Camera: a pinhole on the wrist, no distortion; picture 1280 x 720 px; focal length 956.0 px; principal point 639.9 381.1 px. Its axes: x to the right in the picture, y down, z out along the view. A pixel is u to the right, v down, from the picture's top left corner.
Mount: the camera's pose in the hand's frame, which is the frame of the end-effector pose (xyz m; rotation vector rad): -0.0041 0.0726 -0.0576 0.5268 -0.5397 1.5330
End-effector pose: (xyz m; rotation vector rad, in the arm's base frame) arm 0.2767 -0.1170 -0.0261 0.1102 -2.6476 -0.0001
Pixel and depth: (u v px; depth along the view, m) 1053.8 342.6 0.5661
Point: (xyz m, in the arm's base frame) 0.0194 -0.2197 -0.4956
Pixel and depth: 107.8 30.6 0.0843
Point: 0.2630 -0.1348 0.0054
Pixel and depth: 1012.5 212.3 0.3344
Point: 0.0993 -0.1610 -0.2541
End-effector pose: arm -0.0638 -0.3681 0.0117 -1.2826 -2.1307 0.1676
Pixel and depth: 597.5 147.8 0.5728
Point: -0.5522 -0.3328 -0.0956
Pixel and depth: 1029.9 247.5 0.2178
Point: -0.1646 -0.3102 -0.1124
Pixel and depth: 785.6 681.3 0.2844
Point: -0.1990 -0.4453 -0.1497
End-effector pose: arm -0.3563 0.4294 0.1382 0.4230 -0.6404 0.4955
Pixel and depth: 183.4 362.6 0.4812
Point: -0.1998 0.0170 0.1827
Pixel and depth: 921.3 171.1 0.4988
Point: -0.4109 0.1426 0.4858
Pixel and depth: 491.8 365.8 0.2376
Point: -0.3448 0.2918 0.1917
